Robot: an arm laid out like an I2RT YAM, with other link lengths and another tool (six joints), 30 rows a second.
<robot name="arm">
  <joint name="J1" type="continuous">
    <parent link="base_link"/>
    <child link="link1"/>
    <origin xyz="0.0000 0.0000 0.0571" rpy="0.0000 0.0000 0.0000"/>
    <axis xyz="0 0 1"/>
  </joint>
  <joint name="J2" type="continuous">
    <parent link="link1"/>
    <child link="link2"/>
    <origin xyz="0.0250 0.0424 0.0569" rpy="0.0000 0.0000 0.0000"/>
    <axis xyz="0 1 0"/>
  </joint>
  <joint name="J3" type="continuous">
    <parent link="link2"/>
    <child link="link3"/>
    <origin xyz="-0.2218 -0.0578 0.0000" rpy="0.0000 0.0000 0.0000"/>
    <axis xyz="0 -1 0"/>
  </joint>
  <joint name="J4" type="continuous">
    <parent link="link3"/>
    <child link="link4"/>
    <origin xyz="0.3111 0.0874 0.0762" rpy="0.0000 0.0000 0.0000"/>
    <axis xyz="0 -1 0"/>
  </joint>
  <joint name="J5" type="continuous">
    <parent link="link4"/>
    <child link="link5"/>
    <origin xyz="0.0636 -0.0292 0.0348" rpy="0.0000 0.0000 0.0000"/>
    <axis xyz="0 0 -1"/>
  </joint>
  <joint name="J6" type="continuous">
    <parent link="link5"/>
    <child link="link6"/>
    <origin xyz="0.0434 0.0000 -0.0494" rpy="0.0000 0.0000 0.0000"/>
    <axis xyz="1 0 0"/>
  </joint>
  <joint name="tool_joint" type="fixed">
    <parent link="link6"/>
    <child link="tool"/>
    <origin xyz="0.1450 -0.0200 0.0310" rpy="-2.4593 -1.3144 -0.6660"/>
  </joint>
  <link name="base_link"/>
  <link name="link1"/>
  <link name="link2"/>
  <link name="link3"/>
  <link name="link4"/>
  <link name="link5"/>
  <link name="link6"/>
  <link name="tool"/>
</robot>
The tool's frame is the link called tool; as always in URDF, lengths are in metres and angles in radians. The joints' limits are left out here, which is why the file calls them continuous.
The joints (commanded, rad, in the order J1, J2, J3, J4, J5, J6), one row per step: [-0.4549 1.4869 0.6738 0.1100 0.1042 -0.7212]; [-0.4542 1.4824 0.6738 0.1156 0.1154 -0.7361]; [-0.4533 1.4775 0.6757 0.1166 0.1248 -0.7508]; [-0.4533 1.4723 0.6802 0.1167 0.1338 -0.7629]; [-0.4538 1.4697 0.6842 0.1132 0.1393 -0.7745]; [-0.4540 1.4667 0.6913 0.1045 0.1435 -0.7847]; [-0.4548 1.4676 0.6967 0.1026 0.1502 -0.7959]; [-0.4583 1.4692 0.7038 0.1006 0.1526 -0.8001]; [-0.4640 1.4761 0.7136 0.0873 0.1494 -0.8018]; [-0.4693 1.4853 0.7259 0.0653 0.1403 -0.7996]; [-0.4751 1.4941 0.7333 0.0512 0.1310 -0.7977]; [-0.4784 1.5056 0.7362 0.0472 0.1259 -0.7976]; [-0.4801 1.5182 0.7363 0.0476 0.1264 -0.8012]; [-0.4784 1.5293 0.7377 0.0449 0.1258 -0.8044]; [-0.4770 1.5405 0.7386 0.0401 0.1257 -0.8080]
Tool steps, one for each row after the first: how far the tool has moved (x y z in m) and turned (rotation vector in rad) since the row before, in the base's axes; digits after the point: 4 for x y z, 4 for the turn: [0.0004 -0.0016 0.0032 -0.0204 0.0005 0.0016]; [0.0006 -0.0012 0.0033 -0.0181 0.0021 0.0029]; [0.0010 -0.0019 0.0046 -0.0171 -0.0008 0.0006]; [0.0004 -0.0012 0.0024 -0.0118 0.0041 0.0024]; [0.0008 -0.0010 0.0030 -0.0094 0.0046 0.0028]; [0.0005 -0.0016 0.0018 -0.0120 0.0048 0.0008]; [0.0007 -0.0026 0.0023 -0.0055 -0.0005 -0.0028]; [-0.0003 -0.0022 -0.0013 0.0053 0.0092 -0.0021]; [-0.0003 -0.0009 -0.0030 0.0150 0.0132 0.0004]; [-0.0008 -0.0009 -0.0035 0.0136 0.0102 0.0001]; [-0.0008 -0.0003 -0.0048 0.0088 0.0096 0.0005]; [-0.0013 -0.0002 -0.0058 0.0031 0.0125 0.0003]; [-0.0005 0.0015 -0.0051 0.0042 0.0123 0.0043]; [-0.0011 0.0015 -0.0057 0.0049 0.0150 0.0039]
